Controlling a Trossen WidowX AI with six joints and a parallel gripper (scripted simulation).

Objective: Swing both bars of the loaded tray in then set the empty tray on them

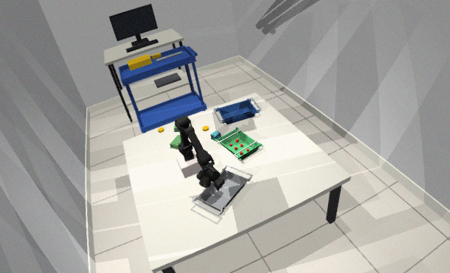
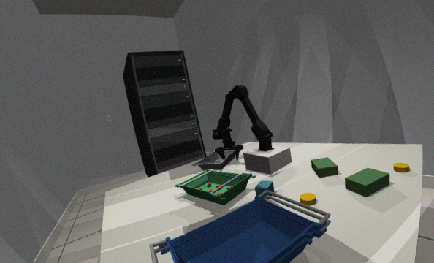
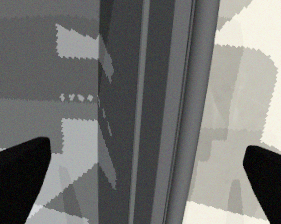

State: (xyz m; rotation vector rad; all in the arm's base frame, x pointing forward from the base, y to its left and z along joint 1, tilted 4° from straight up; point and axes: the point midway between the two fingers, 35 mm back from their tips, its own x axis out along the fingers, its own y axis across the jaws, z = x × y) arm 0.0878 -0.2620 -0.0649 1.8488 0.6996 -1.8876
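Now: gripper tip 50 mm short of the grey tray, 70 mm to the left of it and 30 mm below it. The rest, counted from my gripper tip: teal cube: 150 mm ahead, 510 mm to the left, 10 mm above.
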